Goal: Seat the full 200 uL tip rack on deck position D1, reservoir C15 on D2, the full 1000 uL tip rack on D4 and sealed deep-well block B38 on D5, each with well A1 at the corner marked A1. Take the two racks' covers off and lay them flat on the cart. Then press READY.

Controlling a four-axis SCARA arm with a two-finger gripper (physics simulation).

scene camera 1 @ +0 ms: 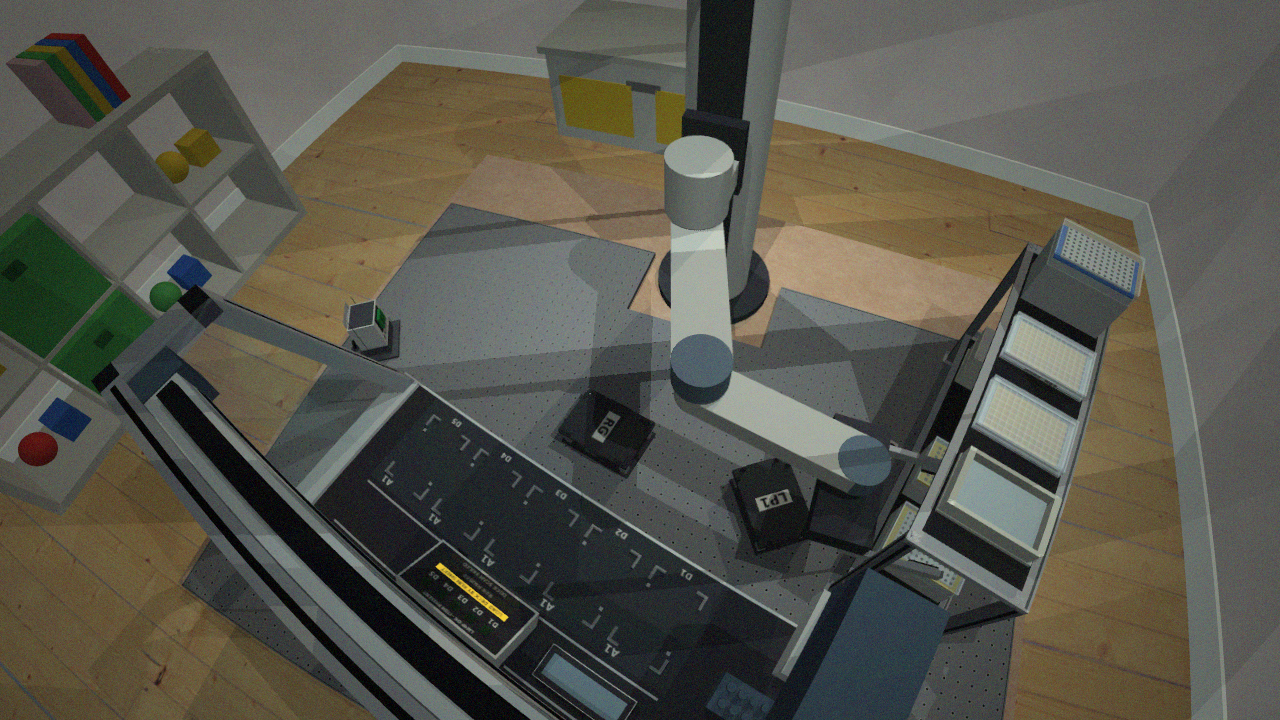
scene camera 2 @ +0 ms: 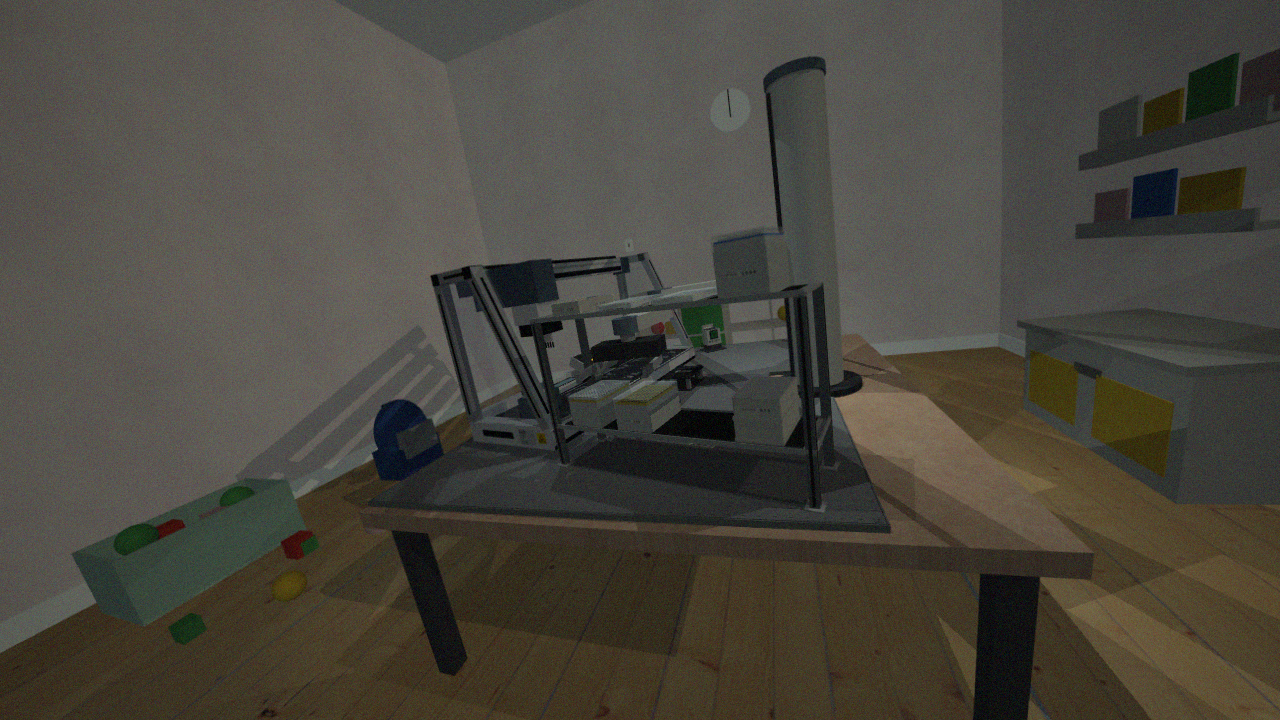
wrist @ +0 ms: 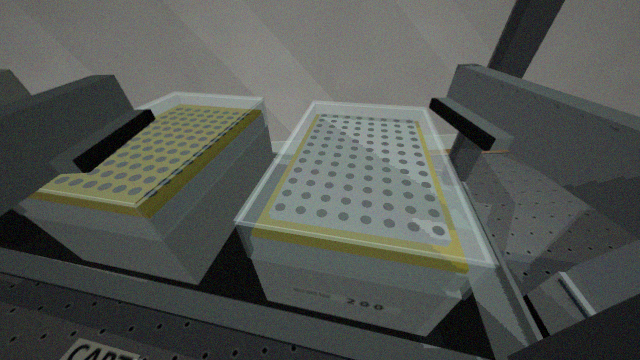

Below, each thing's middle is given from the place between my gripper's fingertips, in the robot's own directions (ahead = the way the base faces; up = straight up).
Scene:
The reservoir [scene camera 1: 997, 504] is 40 mm ahead of my hand, 10 mm to the right of it and 170 mm above it.

